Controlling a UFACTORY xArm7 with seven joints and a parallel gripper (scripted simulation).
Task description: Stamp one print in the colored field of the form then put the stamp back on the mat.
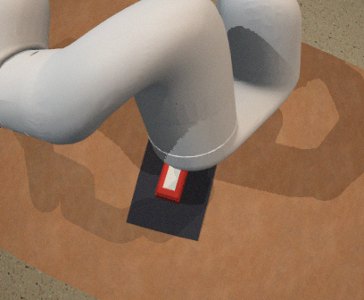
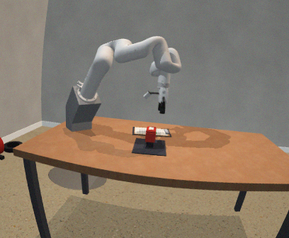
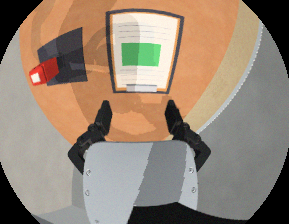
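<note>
Now: the red stamp 6 cm behind my hand, 27 cm to the right of it and 10 cm below it. Round my hand: form (4 cm behind, 1 cm to the left, 14 cm below); dark mat (6 cm behind, 27 cm to the right, 15 cm below).
</note>
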